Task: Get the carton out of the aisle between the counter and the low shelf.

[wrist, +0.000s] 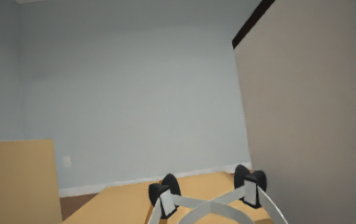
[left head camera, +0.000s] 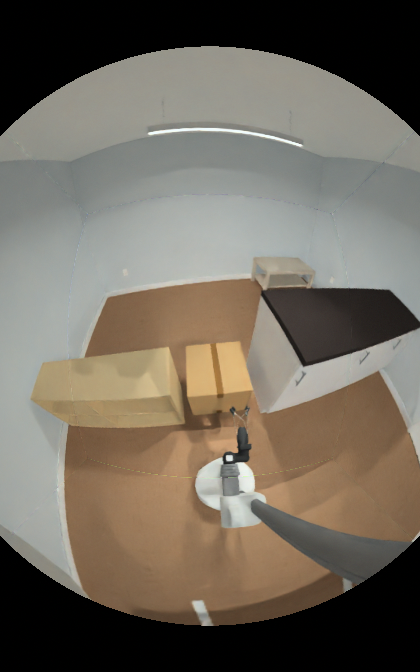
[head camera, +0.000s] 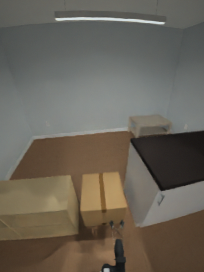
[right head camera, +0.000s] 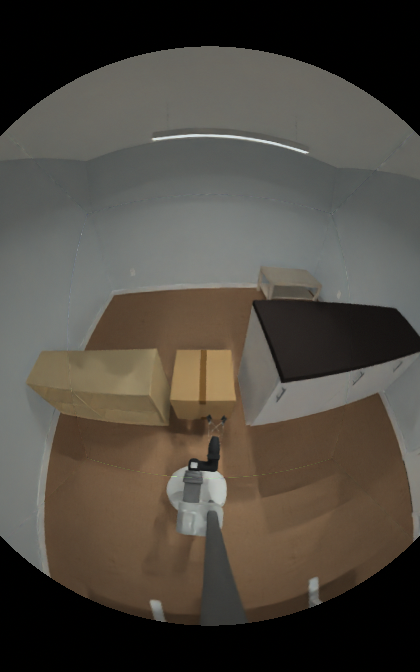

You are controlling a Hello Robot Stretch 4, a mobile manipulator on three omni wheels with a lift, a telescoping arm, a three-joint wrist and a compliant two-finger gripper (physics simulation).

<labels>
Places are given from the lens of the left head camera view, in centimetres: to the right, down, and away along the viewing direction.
carton [left head camera: 217, 378]: 6, 31, 127
white counter with dark top [left head camera: 306, 342]: 49, 4, 83
The marked spots on the white counter with dark top and the carton are 68 cm apart.
</labels>
